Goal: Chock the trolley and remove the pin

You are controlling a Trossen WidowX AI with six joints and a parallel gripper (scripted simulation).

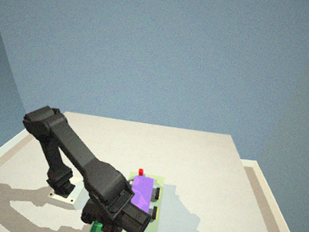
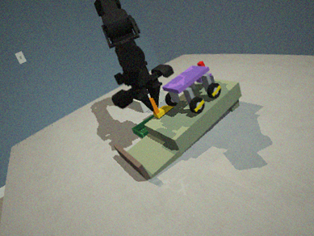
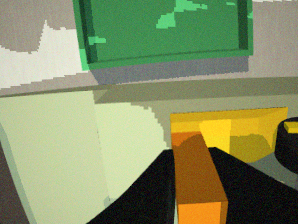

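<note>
Now: the yellow chock 2 cm to the left of my gripper tip and 1 cm below it. Also, from my gripper tip: trolley 5 cm ahead, 11 cm to the left, 2 cm above; then pale green ramp 5 cm ahead, 10 cm to the left, 4 cm below; then brown lip 7 cm ahead, 14 cm to the right, 6 cm below.
</note>
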